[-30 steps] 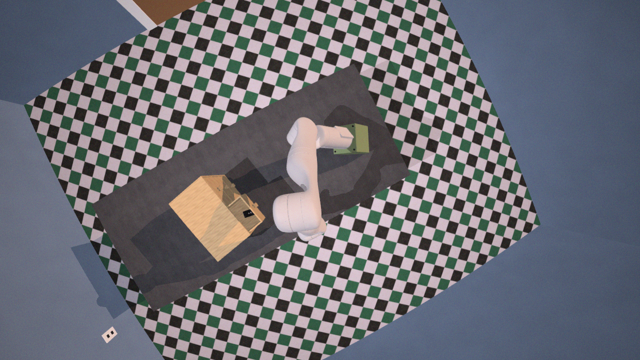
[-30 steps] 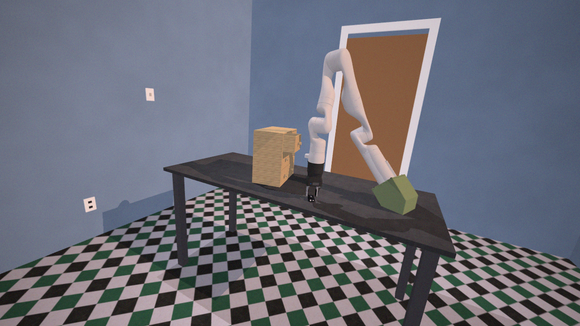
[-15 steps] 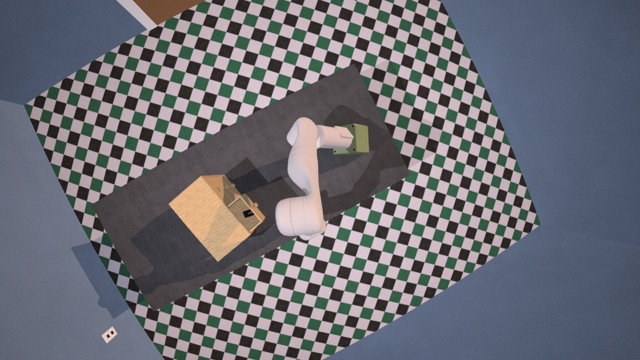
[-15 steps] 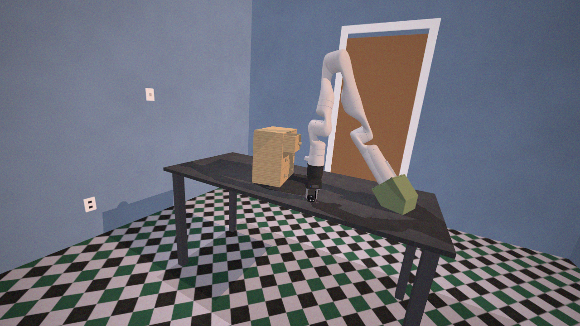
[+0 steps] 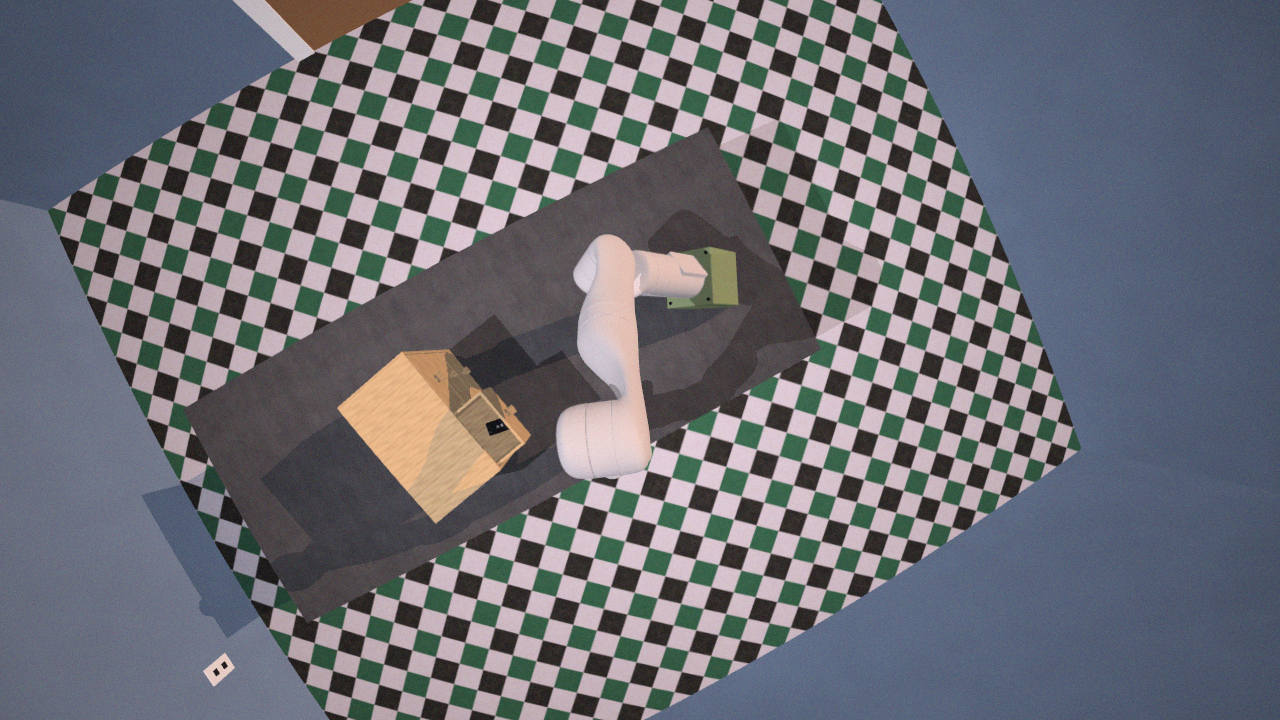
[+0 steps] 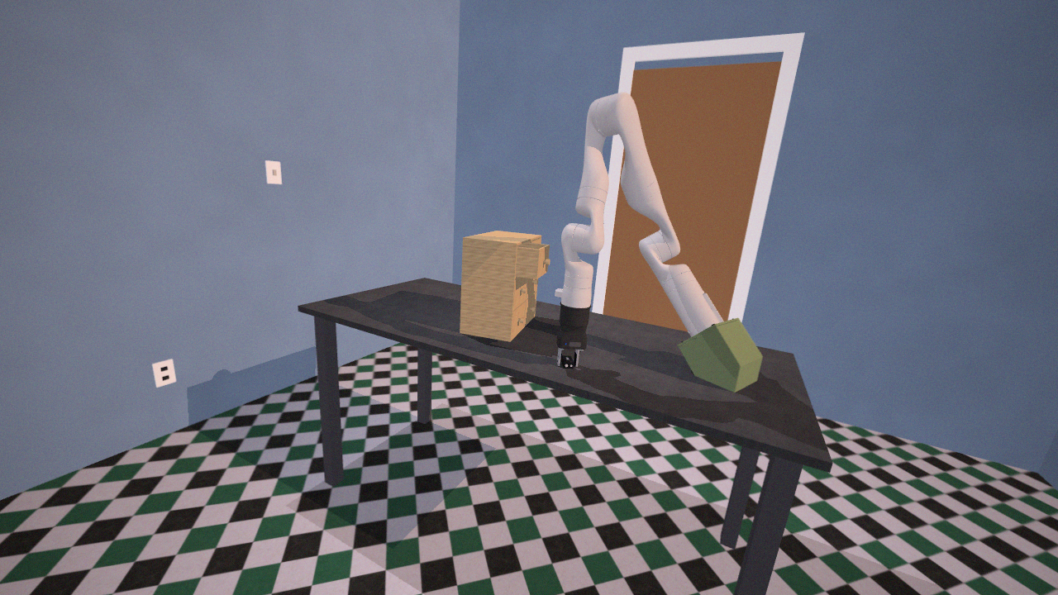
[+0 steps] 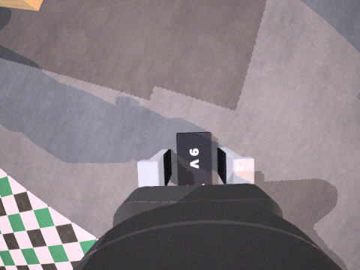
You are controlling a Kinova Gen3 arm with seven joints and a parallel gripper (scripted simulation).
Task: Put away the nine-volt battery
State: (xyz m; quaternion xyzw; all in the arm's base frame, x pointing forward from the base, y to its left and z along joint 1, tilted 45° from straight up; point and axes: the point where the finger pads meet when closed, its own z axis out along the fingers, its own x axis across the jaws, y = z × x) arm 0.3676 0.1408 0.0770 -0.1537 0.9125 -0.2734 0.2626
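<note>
Now: hand 1 cm to the right of the black nine-volt battery and 1 cm above it.
</note>
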